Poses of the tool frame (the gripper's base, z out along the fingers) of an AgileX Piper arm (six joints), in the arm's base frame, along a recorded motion.
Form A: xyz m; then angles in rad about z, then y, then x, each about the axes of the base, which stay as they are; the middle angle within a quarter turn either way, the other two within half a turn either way.
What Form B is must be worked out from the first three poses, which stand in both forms.
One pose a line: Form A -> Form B
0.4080 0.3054 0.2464 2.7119 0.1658 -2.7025 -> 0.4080 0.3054 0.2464 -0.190 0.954 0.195 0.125
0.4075 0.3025 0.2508 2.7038 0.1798 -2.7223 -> 0.4075 0.3025 0.2508 -0.193 0.955 0.183 0.131
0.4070 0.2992 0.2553 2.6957 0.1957 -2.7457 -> 0.4070 0.2992 0.2553 -0.197 0.956 0.170 0.137
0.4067 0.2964 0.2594 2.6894 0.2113 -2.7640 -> 0.4067 0.2964 0.2594 -0.200 0.956 0.159 0.143
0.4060 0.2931 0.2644 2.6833 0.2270 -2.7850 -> 0.4060 0.2931 0.2644 -0.203 0.957 0.146 0.149
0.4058 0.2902 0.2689 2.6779 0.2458 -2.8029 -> 0.4058 0.2902 0.2689 -0.205 0.957 0.135 0.156
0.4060 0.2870 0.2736 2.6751 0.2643 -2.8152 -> 0.4060 0.2870 0.2736 -0.205 0.957 0.127 0.164
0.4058 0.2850 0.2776 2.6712 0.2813 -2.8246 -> 0.4058 0.2850 0.2776 -0.206 0.956 0.120 0.171
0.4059 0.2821 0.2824 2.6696 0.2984 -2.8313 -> 0.4059 0.2821 0.2824 -0.206 0.955 0.114 0.179
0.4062 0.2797 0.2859 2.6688 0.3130 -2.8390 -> 0.4062 0.2797 0.2859 -0.206 0.955 0.109 0.185
